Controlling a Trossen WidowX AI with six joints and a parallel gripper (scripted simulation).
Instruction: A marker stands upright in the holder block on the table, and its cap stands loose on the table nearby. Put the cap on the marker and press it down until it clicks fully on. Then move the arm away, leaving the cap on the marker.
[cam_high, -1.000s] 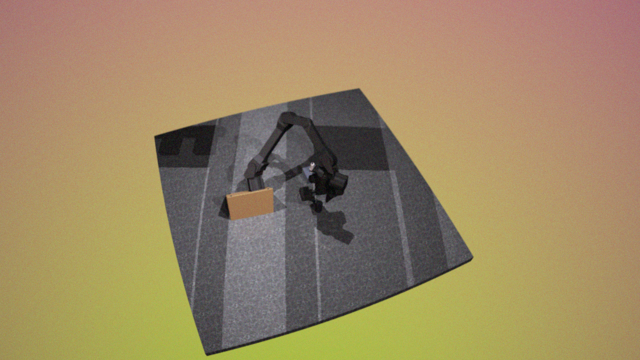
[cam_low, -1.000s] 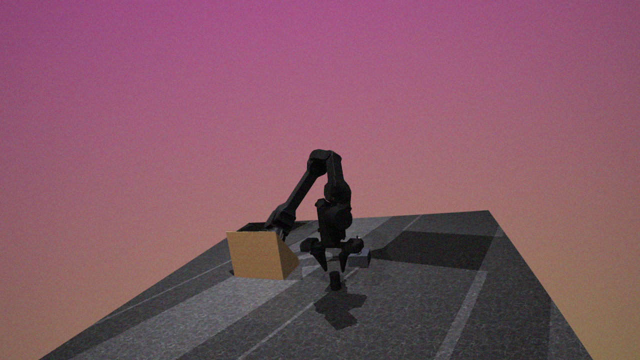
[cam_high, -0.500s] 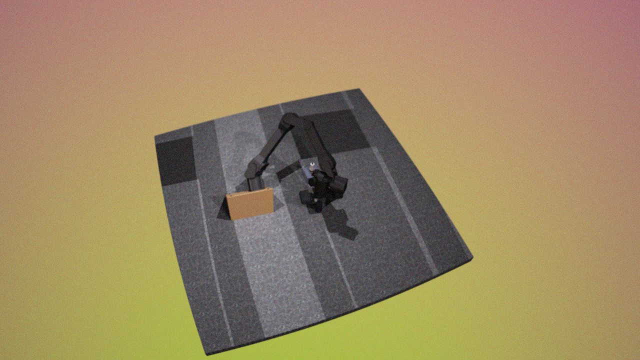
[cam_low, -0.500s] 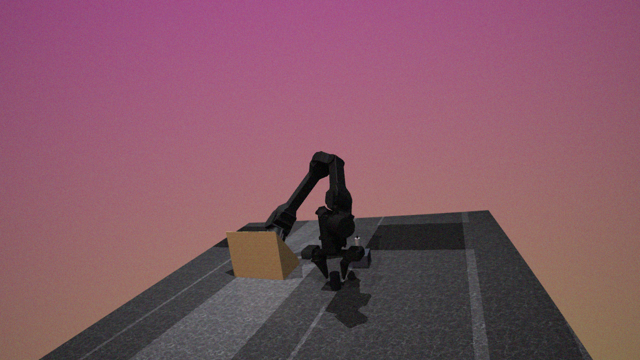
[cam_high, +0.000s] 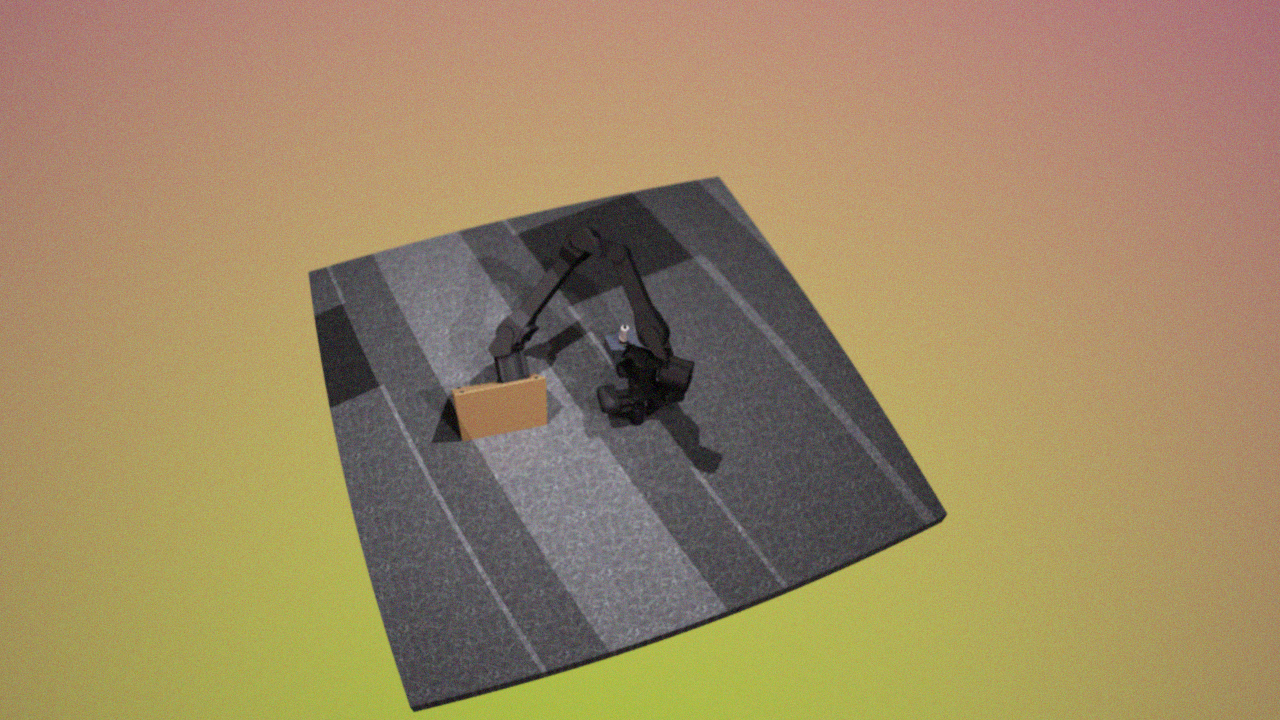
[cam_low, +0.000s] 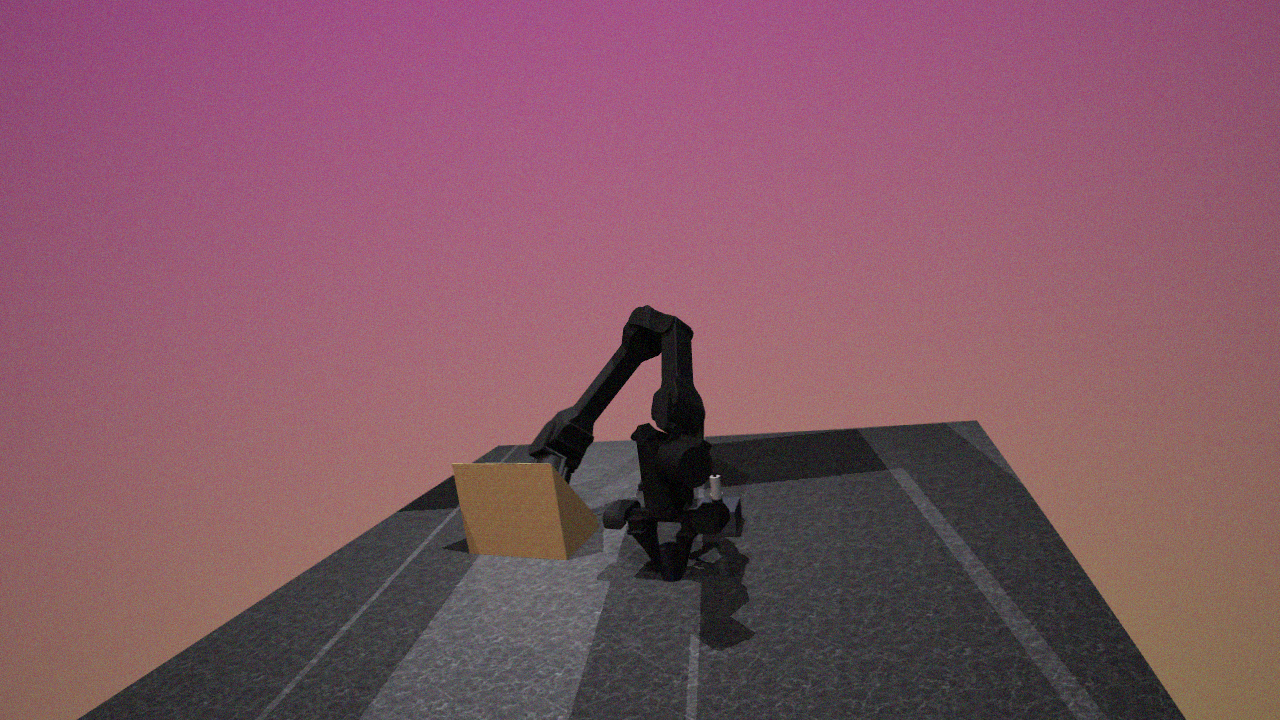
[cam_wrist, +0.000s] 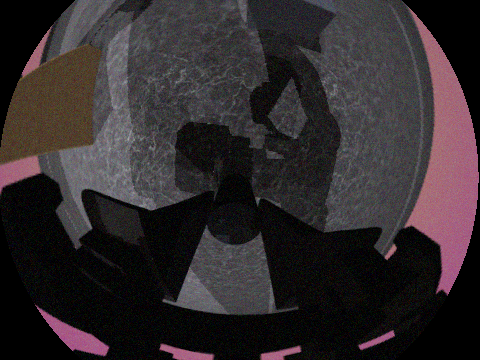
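The grey holder block is 20 cm to the left of my gripper tip and 5 cm ahead of it. The rest, counted from my gripper tip: dark marker cap (1 cm above).
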